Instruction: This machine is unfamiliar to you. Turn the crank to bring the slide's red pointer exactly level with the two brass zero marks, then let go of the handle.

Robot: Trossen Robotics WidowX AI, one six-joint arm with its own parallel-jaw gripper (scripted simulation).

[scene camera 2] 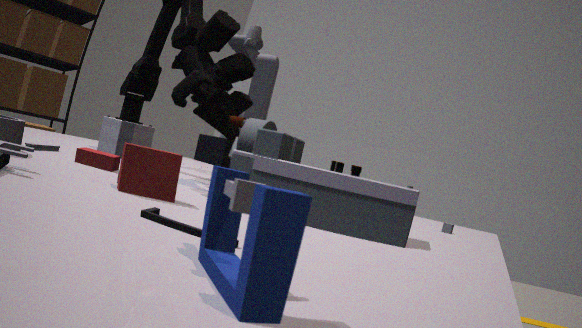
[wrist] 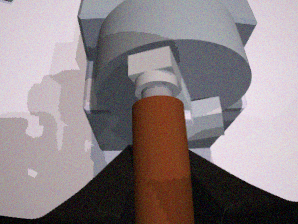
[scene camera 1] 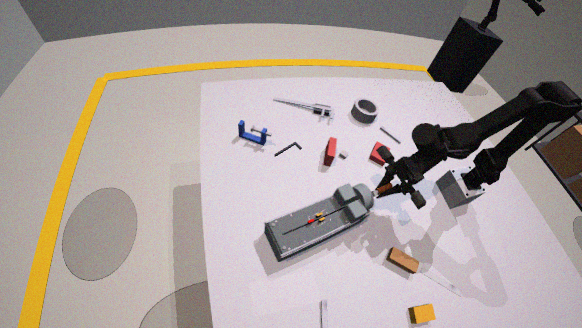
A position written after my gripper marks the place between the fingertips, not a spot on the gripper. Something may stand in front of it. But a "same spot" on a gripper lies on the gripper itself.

My gripper shows in scene camera 2, in the wrist view (153, 154) and in scene camera 1. One and the same spot on my gripper: (scene camera 2: 216, 105) is (scene camera 1: 390, 178).
